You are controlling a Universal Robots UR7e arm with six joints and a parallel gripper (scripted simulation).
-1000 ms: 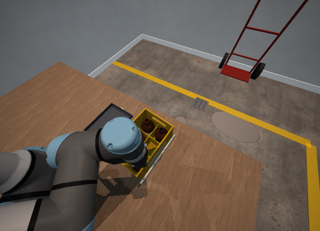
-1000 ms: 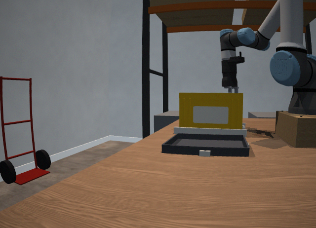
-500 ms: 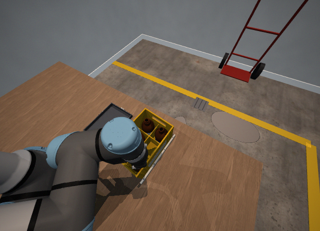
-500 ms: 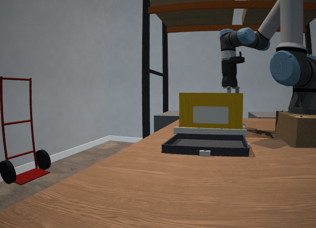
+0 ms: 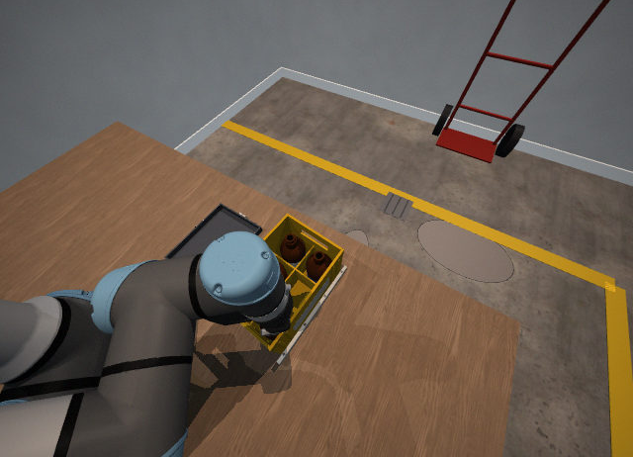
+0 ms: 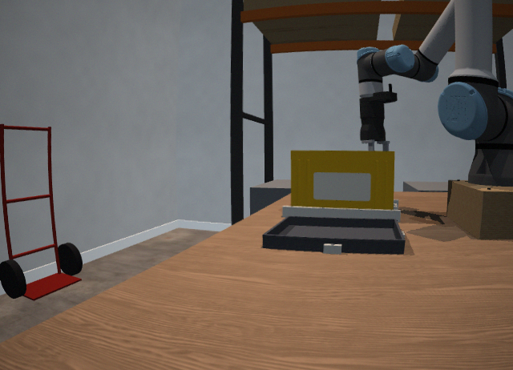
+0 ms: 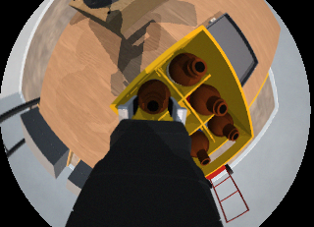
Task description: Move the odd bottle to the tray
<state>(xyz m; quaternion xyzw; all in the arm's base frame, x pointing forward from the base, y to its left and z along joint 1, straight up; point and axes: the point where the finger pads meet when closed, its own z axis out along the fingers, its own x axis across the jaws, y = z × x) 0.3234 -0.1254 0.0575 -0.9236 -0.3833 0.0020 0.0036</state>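
The glass bottle is 70 mm below my hand. From my hand the other things lie so: dark tray: 340 mm to the left, 150 mm below, 70 mm ahead; then yellow crate: 90 mm ahead, 80 mm below, 50 mm to the left.
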